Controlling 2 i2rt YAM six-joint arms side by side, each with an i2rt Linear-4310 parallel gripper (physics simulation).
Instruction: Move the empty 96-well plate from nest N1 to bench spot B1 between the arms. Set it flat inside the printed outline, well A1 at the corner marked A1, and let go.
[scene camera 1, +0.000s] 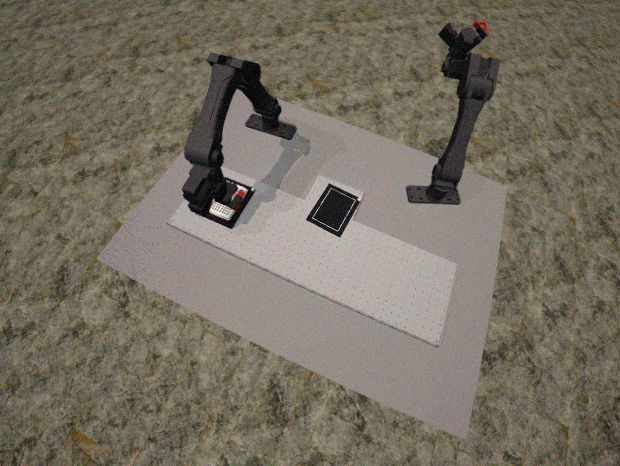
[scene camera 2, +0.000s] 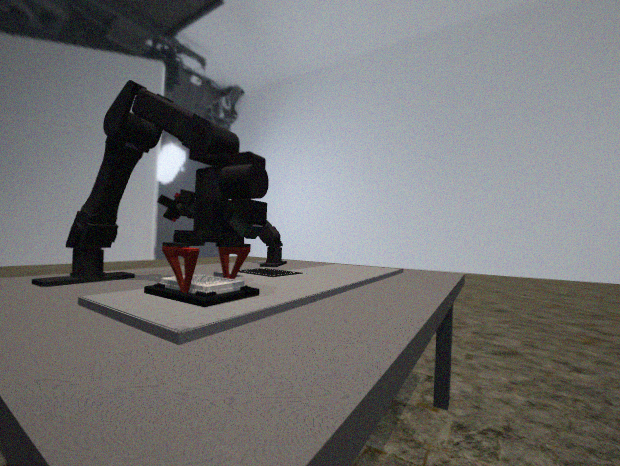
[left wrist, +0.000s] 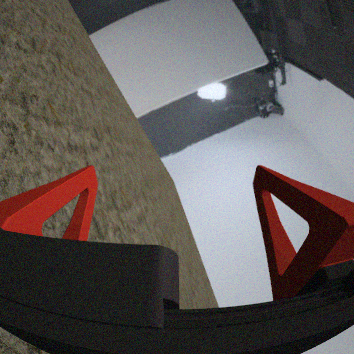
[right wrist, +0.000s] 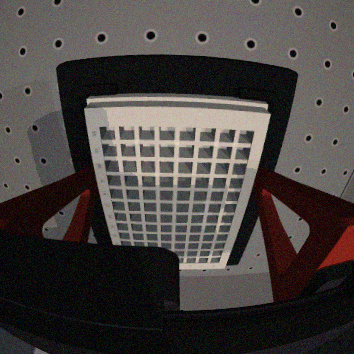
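Pixels of known places: left gripper, fingertip midpoint: (scene camera 1: 475, 30) (left wrist: 174, 174); right gripper, fingertip midpoint: (scene camera 1: 225, 204) (right wrist: 175, 174); left arm's base, link origin: (scene camera 1: 432, 195) (scene camera 2: 274, 264); right arm's base, link origin: (scene camera 1: 271, 127) (scene camera 2: 87, 280).
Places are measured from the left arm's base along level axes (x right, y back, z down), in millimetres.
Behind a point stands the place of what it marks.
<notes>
The white 96-well plate (scene camera 1: 220, 210) {x 746, y -104, z -37 mm} (scene camera 2: 200, 284) {x 785, y -86, z -40 mm} (right wrist: 180, 119) {x 754, y -112, z -39 mm} sits flat in the black nest N1 (scene camera 1: 231, 224) {x 708, y -148, z -25 mm} (scene camera 2: 202, 302) {x 817, y -107, z -20 mm} (right wrist: 175, 75) {x 758, y -127, z -25 mm}. My right gripper (scene camera 2: 208, 284) {x 738, y -76, z -25 mm} (right wrist: 175, 174) {x 738, y -76, z -25 mm} points down over the plate, open, with one red finger beside each long side; the fingertips are low at the plate's level. Gaps to the plate's sides are hard to judge. Its wrist hides part of the plate in scene camera 1. Spot B1 is a black pad (scene camera 1: 334, 209) {x 372, y -79, z -15 mm} (scene camera 2: 270, 272) {x 388, y -91, z -15 mm} with a white outline; its A1 mark is too small to read. My left gripper (scene camera 2: 174, 206) {x -210, y 634, z -270 mm} (left wrist: 174, 174) {x -210, y 634, z -270 mm} is open and empty, raised high.
A pale perforated board (scene camera 1: 380, 280) {x 240, y -323, z -13 mm} (scene camera 2: 310, 286) {x 585, y -235, z -13 mm} lies on the grey table (scene camera 1: 280, 310) {x 543, y -412, z 0 mm} (scene camera 2: 250, 380) {x 984, y -239, z 0 mm} and carries the nest. The pad lies between the two arm bases, near the board's rear edge. The left arm stands upright at the right of scene camera 1.
</notes>
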